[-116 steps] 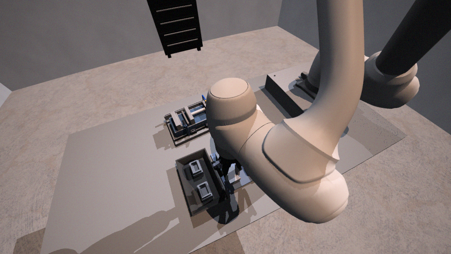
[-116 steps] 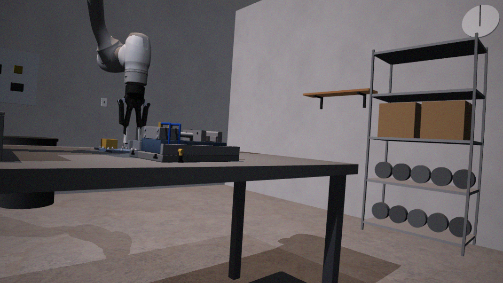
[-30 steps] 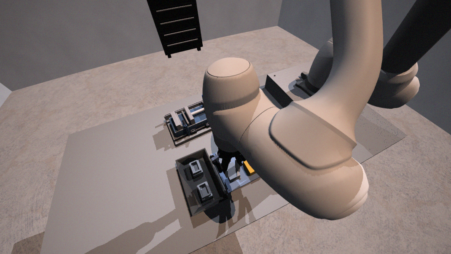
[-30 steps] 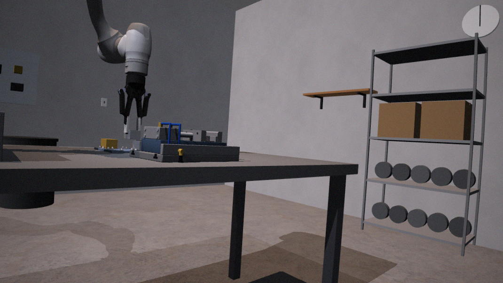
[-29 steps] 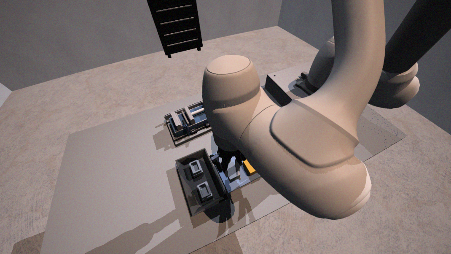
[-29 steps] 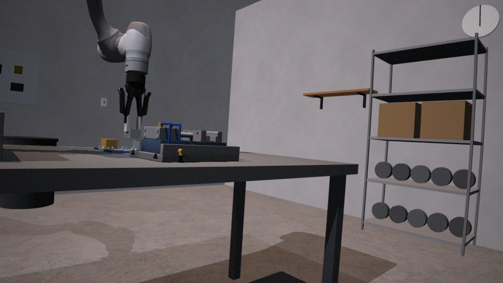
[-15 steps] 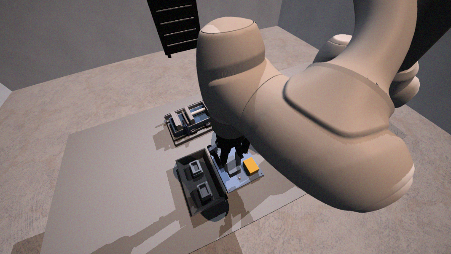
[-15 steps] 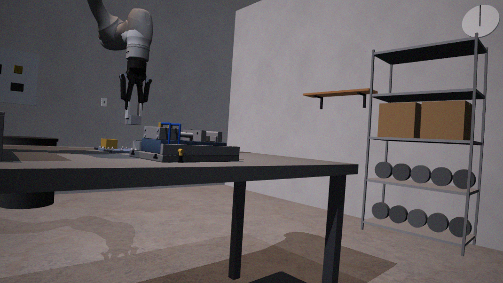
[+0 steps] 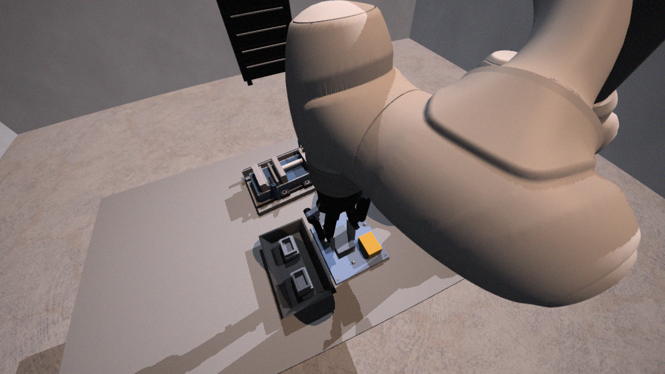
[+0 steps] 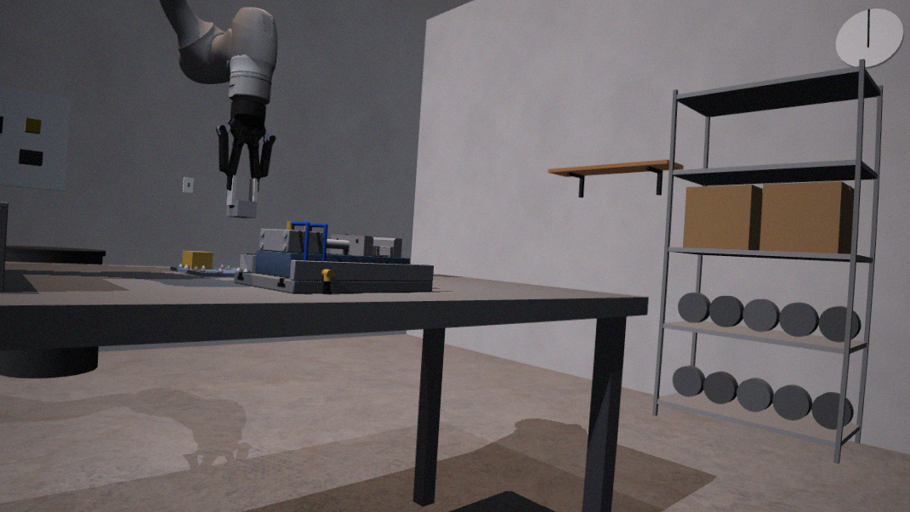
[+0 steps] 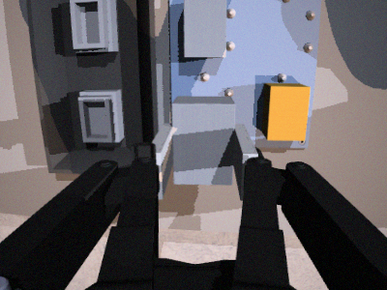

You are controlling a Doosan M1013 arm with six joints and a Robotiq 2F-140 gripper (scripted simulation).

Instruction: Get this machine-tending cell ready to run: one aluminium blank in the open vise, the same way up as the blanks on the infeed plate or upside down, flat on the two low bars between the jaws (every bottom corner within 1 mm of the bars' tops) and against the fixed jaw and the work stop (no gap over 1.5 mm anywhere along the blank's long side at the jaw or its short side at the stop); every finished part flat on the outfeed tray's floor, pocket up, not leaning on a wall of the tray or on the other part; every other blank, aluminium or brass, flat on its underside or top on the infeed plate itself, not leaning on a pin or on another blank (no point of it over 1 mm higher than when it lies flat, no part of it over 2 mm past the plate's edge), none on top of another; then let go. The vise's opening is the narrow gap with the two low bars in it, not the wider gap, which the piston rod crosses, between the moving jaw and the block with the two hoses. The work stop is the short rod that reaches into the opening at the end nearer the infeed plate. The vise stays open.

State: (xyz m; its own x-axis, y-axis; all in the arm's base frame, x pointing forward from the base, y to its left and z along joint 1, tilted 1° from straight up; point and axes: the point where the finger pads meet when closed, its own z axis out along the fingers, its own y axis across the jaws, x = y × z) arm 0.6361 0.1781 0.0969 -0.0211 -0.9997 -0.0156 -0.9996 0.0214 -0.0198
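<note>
My gripper is now 310 mm to the left of the work stop, 90 mm short of it and 90 mm above it. Also, from my hand: infeed plate: 180 mm below, 50 mm behind, 40 mm to the right; then piston rod: 360 mm to the right, 100 mm below; then brass blank: 160 mm below, 90 mm behind.
</note>
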